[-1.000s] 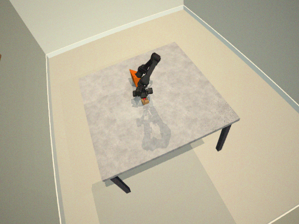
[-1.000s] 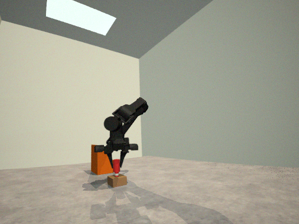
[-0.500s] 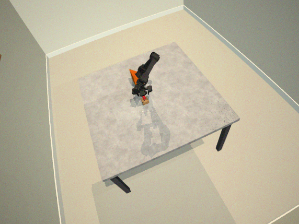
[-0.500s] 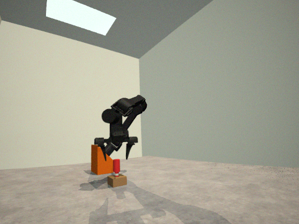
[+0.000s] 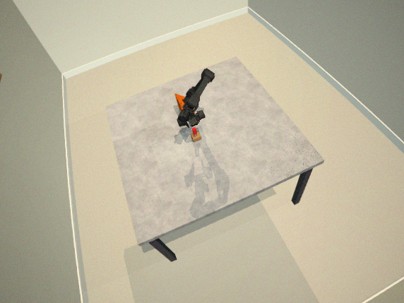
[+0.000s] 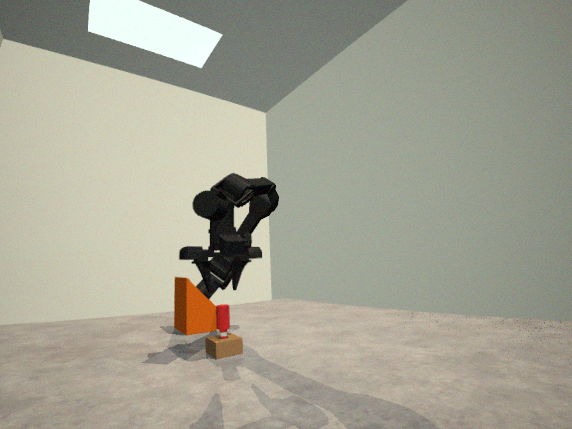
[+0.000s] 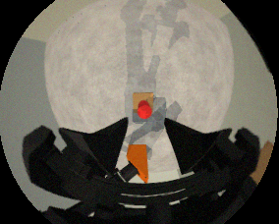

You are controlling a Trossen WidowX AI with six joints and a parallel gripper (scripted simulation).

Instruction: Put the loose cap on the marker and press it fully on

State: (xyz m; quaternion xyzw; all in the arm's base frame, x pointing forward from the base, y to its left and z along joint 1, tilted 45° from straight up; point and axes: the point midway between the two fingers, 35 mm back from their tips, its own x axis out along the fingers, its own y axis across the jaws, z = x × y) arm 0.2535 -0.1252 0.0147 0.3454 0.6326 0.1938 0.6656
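The red cap lies 60 mm below my gripper tip. Round my gripper tip: brown holder block (120 mm below).
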